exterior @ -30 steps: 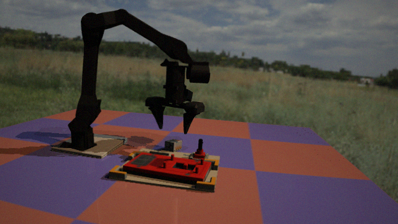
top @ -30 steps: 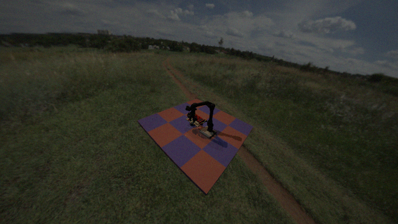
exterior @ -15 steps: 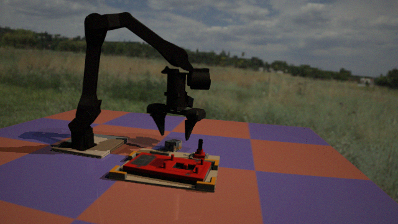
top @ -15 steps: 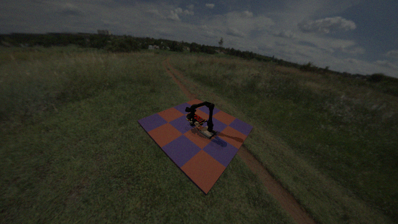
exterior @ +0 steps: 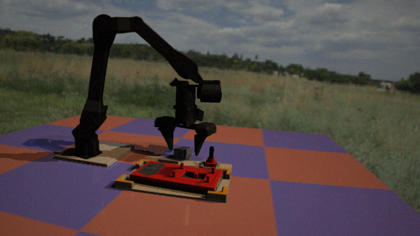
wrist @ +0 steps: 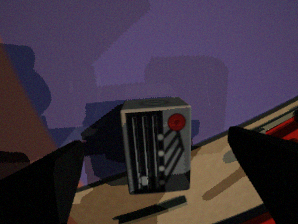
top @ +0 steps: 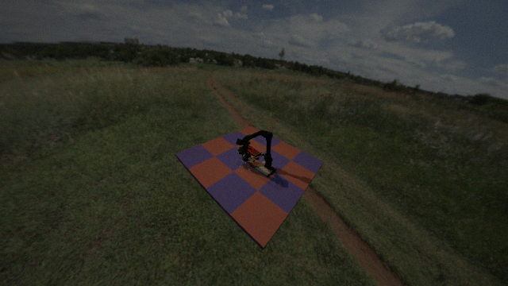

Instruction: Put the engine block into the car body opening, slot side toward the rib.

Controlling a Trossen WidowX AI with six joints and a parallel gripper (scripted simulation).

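The engine block is 1 cm behind my gripper tip. Also, from my gripper tip: black lever post (10 cm ahead, 3 cm to the right, 2 cm above); then tan fixture plate (14 cm to the right, 6 cm ahead, 1 cm below).
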